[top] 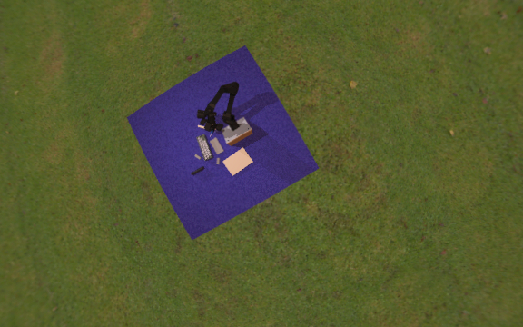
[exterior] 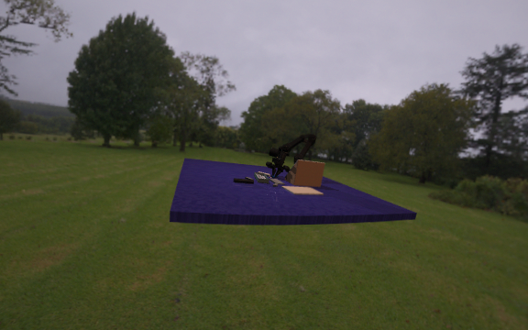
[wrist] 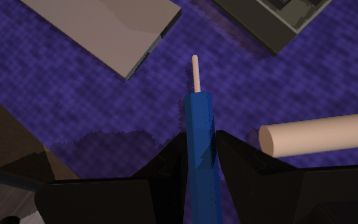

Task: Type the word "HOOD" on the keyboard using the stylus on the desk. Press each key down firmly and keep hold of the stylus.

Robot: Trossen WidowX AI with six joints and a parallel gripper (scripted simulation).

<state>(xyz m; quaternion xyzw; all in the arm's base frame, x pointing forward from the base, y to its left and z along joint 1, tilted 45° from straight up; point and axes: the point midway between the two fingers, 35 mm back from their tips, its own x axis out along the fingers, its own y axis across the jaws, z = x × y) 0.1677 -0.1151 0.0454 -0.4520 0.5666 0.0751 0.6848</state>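
Right now the pale stick is 5 cm ahead of my gripper tip and 7 cm to the right of it. The rest, counted from my gripper tip: grey slab (4 cm ahead, 13 cm to the left); grey stylus tip (4 cm ahead, 3 cm to the left); blue stylus (1 cm ahead, 1 cm to the left).
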